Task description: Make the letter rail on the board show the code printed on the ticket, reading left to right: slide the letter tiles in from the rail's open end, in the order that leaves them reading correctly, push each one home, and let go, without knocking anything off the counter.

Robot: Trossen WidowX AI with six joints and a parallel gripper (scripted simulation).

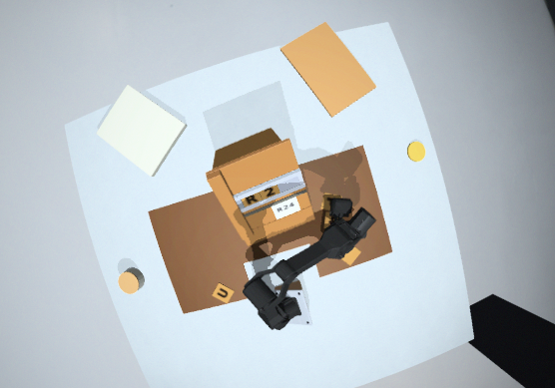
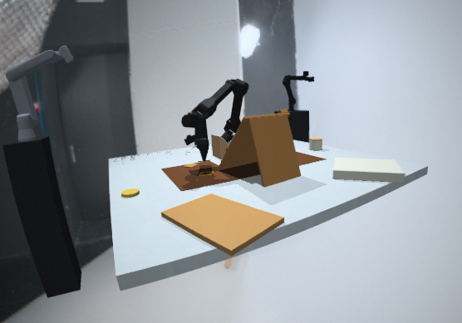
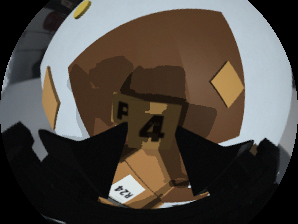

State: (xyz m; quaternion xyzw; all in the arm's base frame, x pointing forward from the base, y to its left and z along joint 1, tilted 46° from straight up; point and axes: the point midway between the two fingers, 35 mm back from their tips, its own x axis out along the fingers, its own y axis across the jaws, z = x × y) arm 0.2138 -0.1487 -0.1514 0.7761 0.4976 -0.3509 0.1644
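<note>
The white ticket is 13 cm to the left of my gripper tip, 9 cm ahead of it and 4 cm above it. Also, from my gripper tip: brown mat (21 cm to the left, 5 cm below, 2 cm behind); then orange slab (49 cm ahead, 16 cm to the right, 4 cm below); then cream slab (53 cm to the left, 50 cm ahead, 3 cm below).
</note>
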